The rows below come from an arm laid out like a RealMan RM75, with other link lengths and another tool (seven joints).
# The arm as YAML. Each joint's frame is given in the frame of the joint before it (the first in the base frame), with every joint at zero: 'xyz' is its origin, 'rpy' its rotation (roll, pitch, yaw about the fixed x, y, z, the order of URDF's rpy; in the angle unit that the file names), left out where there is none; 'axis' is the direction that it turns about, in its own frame. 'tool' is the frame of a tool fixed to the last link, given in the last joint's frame.
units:
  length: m
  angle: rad
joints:
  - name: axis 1
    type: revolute
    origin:
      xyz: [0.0, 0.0, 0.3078]
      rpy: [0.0, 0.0, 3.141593]
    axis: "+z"
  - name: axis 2
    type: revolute
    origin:
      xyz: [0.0, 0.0, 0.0]
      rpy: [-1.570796, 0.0, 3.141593]
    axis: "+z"
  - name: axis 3
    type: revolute
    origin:
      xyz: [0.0, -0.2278, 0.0]
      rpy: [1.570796, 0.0, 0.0]
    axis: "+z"
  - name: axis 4
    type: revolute
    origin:
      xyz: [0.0, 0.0, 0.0]
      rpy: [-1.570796, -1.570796, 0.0]
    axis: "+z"
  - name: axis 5
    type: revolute
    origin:
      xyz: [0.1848, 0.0, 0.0]
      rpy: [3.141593, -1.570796, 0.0]
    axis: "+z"
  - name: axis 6
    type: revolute
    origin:
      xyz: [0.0, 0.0, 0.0]
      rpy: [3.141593, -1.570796, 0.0]
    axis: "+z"
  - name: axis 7
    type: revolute
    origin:
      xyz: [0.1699, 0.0, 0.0]
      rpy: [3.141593, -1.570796, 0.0]
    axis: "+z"
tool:
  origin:
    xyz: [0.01, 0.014, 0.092]
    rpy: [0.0, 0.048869, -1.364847]
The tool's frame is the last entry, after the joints.
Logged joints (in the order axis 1, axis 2, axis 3, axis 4, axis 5, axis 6, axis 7), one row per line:
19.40, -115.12, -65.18, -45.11, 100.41, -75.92, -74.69
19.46, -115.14, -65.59, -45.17, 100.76, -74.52, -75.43
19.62, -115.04, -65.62, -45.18, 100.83, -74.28, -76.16
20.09, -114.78, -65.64, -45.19, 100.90, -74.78, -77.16
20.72, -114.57, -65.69, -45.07, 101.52, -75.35, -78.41
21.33, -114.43, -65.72, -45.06, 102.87, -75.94, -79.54
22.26, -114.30, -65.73, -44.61, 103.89, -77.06, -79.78
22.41, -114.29, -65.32, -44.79, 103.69, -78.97, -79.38
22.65, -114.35, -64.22, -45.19, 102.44, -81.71, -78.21
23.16, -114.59, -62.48, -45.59, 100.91, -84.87, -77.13
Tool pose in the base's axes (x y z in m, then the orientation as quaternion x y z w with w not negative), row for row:
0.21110, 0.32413, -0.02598, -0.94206, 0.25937, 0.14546, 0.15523
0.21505, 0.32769, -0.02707, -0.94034, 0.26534, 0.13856, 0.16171
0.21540, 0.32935, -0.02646, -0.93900, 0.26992, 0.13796, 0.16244
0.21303, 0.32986, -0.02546, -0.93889, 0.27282, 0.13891, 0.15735
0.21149, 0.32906, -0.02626, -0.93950, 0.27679, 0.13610, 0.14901
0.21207, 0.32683, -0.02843, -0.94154, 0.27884, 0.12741, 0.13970
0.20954, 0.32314, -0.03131, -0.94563, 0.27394, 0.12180, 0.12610
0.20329, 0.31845, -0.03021, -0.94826, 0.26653, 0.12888, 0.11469
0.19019, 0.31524, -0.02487, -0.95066, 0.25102, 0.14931, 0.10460
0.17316, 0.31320, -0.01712, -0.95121, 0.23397, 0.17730, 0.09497
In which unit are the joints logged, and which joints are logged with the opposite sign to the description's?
The joints are logged in degrees. Opposite sign: axis 2, axis 5, axis 7.
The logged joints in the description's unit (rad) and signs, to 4 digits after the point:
0.3386, 2.0092, -1.1376, -0.7873, -1.7525, -1.3251, 1.3036
0.3396, 2.0096, -1.1448, -0.7884, -1.7586, -1.3006, 1.3165
0.3424, 2.0078, -1.1453, -0.7885, -1.7598, -1.2964, 1.3292
0.3506, 2.0033, -1.1456, -0.7887, -1.7610, -1.3052, 1.3467
0.3616, 1.9996, -1.1465, -0.7866, -1.7719, -1.3151, 1.3685
0.3723, 1.9972, -1.1470, -0.7864, -1.7954, -1.3254, 1.3882
0.3885, 1.9949, -1.1472, -0.7786, -1.8132, -1.3450, 1.3924
0.3911, 1.9947, -1.1400, -0.7817, -1.8097, -1.3783, 1.3854
0.3953, 1.9958, -1.1209, -0.7887, -1.7879, -1.4261, 1.3650
0.4042, 2.0000, -1.0905, -0.7957, -1.7612, -1.4813, 1.3462

